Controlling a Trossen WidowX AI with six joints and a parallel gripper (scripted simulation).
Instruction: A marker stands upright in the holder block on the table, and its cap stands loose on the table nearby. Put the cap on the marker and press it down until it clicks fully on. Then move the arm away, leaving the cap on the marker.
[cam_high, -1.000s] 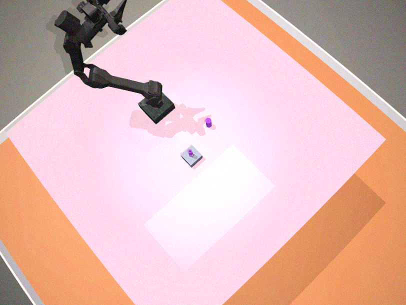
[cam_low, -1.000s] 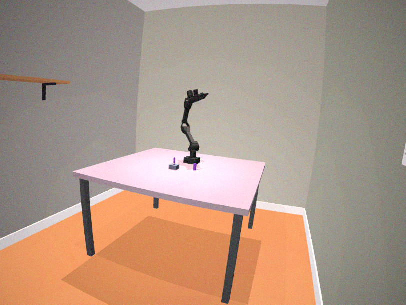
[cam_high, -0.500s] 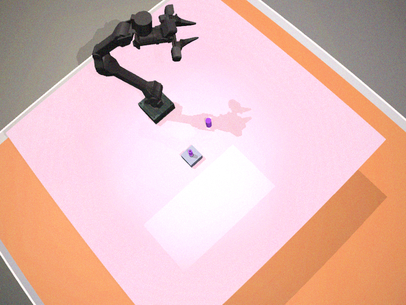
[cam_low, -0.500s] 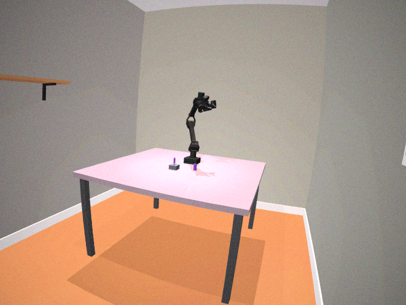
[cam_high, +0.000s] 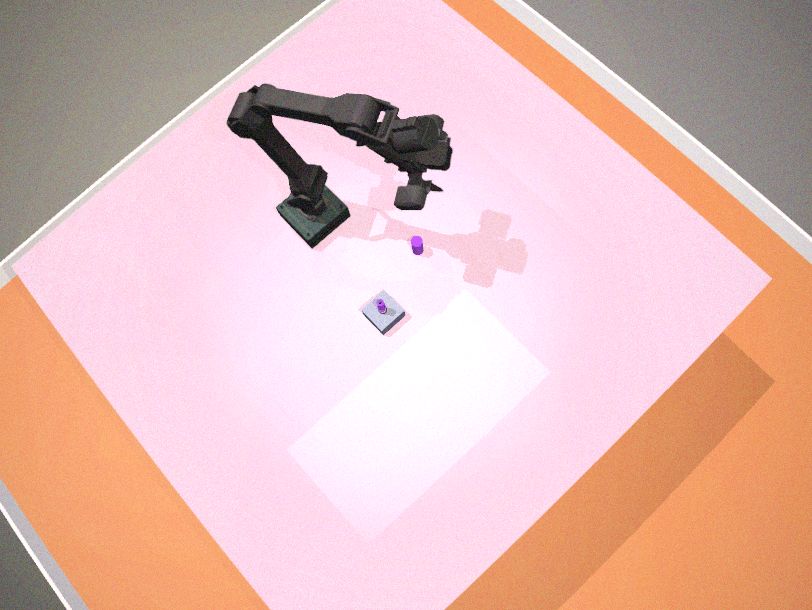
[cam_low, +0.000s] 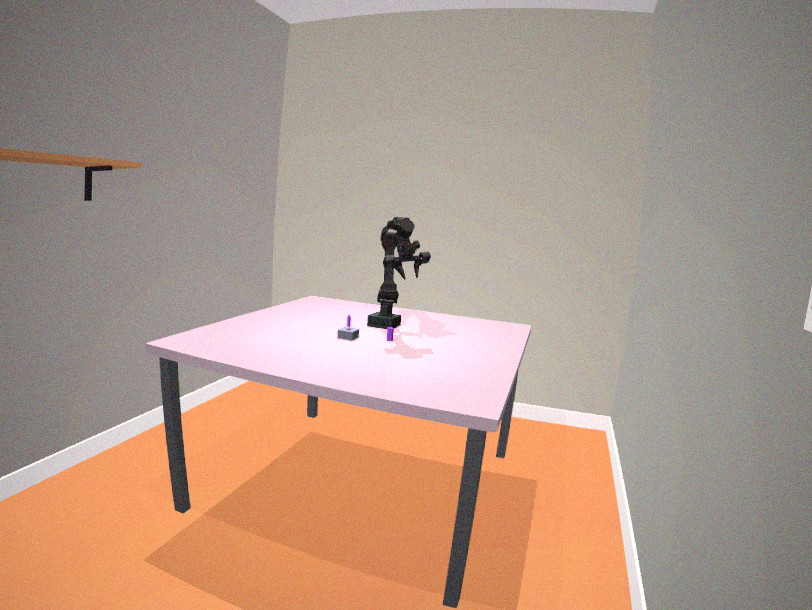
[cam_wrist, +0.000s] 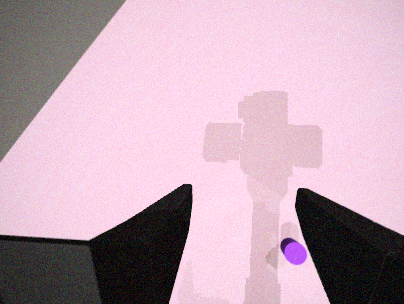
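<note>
Now: gripper tip 3 cm past the purple cap, 7 cm to the left of it and 24 cm above it. The rest, counted from my gripper tip: purple marker: 2 cm ahead, 24 cm to the right, 20 cm below.
</note>
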